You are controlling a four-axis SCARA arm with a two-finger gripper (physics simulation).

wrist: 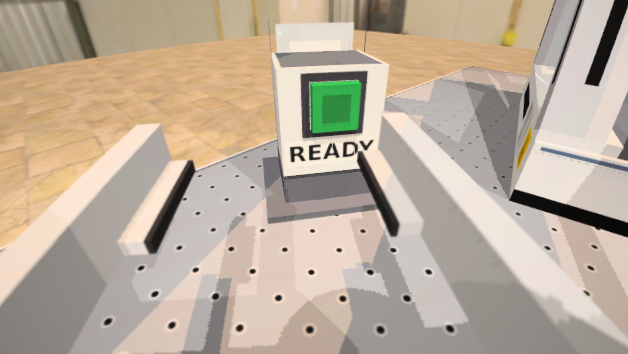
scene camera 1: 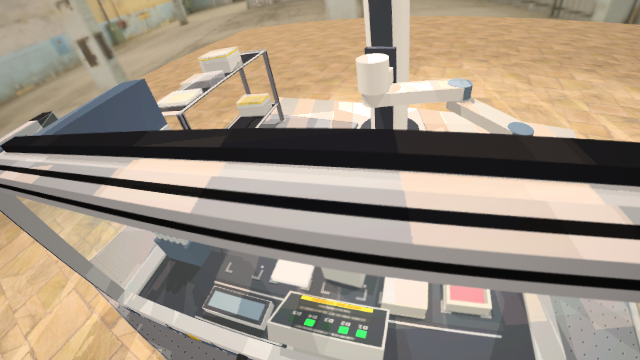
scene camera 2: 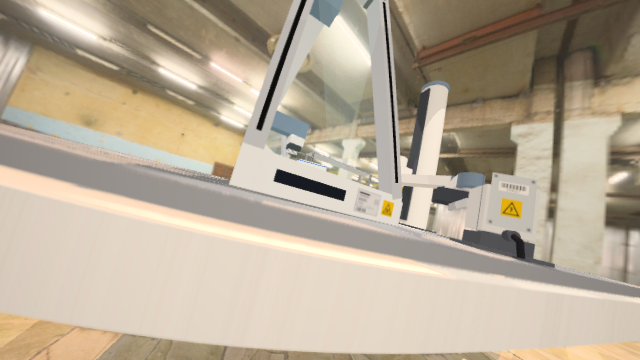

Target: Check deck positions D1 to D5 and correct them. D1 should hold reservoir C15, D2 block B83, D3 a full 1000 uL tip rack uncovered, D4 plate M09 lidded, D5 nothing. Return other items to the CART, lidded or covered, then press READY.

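Note:
My gripper is shut to a narrow setting; a gap shows between its pads, with nothing held. It faces the READY box, whose green button lies beyond the fingertips. In scene camera 1, a pink-filled reservoir sits at D1 and a white block at D2. A grey box shows behind D3's corner brackets, partly hidden; its seat is unclear. A white plate sits at D4. D5 shows bare brackets. The status panel has green lights at D1, D2 and D4. Labels are unreadable.
The cart carries a yellow-banded box and two flat items on top, and a tip box below. The deck frame's beam hides part of the deck. A white machine base stands right of the READY box.

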